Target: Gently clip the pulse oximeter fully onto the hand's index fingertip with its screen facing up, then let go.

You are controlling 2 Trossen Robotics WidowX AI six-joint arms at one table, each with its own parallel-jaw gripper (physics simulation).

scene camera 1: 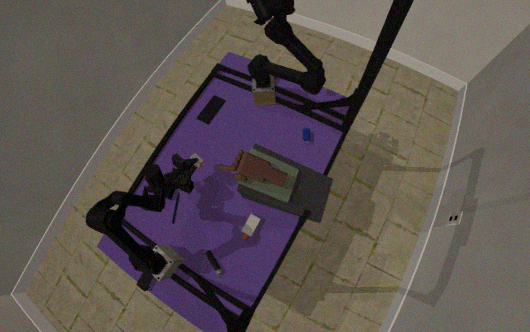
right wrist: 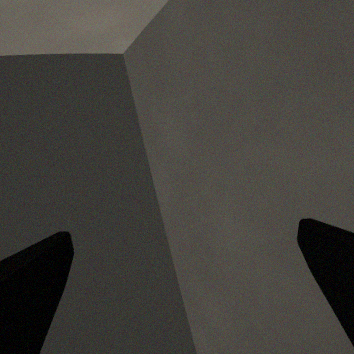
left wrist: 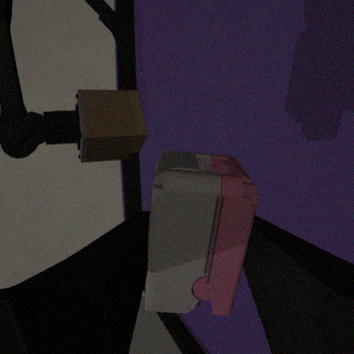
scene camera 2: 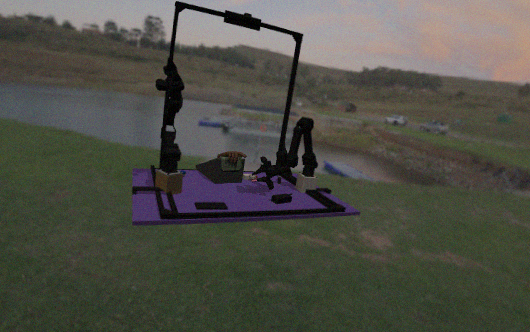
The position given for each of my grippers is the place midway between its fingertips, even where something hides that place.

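With nothing in its grasp, my right gripper (right wrist: pixel 186 236) is open. My left gripper I can see from scene camera 1 (scene camera 1: pixel 197 161) and also from the left wrist view (left wrist: pixel 194 223). There is a pulse oximeter (left wrist: pixel 202 206) as well; in the right wrist view it is out of frame.
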